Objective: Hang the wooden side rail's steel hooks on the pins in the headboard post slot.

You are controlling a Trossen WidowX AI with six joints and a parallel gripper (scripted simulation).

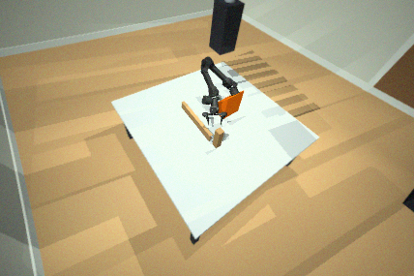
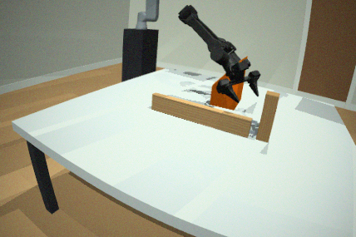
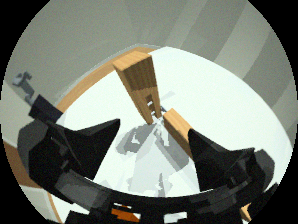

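The headboard post is 90 mm to the left of my gripper tip, 40 mm below it and 30 mm ahead of it.
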